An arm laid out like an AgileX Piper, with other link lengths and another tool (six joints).
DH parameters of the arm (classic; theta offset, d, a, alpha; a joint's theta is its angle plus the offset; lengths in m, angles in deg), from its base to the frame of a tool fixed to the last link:
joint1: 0 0.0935 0 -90
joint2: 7.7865 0 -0.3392 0
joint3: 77.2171 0 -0.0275 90
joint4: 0 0.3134 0 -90
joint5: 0 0 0 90
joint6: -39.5 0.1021 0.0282 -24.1
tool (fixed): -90 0.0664 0 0
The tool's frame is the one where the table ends.
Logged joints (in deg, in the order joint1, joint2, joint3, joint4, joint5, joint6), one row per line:
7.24 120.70 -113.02 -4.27 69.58 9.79
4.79 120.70 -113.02 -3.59 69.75 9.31
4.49 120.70 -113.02 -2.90 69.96 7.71
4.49 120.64 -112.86 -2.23 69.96 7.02
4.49 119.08 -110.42 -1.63 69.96 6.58
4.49 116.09 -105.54 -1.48 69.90 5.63
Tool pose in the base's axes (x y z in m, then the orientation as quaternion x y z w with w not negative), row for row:
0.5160 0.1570 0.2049 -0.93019 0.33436 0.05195 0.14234
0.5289 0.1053 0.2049 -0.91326 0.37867 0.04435 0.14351
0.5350 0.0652 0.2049 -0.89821 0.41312 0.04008 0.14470
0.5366 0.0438 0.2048 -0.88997 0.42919 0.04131 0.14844
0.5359 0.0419 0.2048 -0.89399 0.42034 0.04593 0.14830
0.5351 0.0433 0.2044 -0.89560 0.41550 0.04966 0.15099
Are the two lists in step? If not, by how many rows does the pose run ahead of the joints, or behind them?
The pose runs 2 rows behind the joints: the pose in row i belongs to the joints in row i - 2.
